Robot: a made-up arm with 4 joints. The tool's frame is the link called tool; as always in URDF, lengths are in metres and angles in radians.
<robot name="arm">
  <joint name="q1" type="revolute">
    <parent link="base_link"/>
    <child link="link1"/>
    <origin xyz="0 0 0.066" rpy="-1.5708 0 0"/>
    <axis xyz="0 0 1"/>
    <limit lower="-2.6" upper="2.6" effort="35" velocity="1.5"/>
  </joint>
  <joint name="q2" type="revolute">
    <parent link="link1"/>
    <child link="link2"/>
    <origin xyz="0.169 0.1 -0.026" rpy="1.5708 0 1.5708"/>
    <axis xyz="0 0 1"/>
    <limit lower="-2.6" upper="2.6" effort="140" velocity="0.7"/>
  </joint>
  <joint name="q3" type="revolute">
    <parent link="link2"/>
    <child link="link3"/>
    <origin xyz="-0.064 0.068 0.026" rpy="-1.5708 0 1.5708"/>
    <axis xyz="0 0 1"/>
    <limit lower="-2.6" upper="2.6" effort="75" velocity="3"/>
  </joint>
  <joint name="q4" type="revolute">
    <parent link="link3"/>
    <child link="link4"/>
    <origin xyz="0.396 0.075 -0.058" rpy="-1.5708 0 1.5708"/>
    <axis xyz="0 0 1"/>
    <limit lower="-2.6" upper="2.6" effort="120" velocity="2"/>
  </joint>
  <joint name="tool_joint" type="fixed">
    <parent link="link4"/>
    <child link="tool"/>
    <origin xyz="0.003 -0.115 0.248" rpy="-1.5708 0 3.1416"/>
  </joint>
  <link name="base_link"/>
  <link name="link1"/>
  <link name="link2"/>
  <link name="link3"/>
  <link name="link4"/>
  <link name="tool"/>
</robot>
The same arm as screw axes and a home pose.
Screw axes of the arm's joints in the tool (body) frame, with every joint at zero. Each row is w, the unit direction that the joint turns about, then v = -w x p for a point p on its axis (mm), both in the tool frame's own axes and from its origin. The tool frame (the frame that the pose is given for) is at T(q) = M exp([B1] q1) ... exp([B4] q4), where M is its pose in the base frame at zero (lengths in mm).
B1 = (0, 1, 0, 21, 0, -117)
B2 = (1, 0, -0.000007, 0, -121, 216)
B3 = (0.000007, 0, 1, -148, -78, 0)
B4 = (0, -1, 0, -115, 0, -3)
M =
1 0 -0.000007 117
0 1 0 190
0.000007 0 1 87
0 0 0 1
Joint limits (deg, base to tool): -148.97..148.97 -148.97..148.97 -148.97..148.97 -148.97..148.97

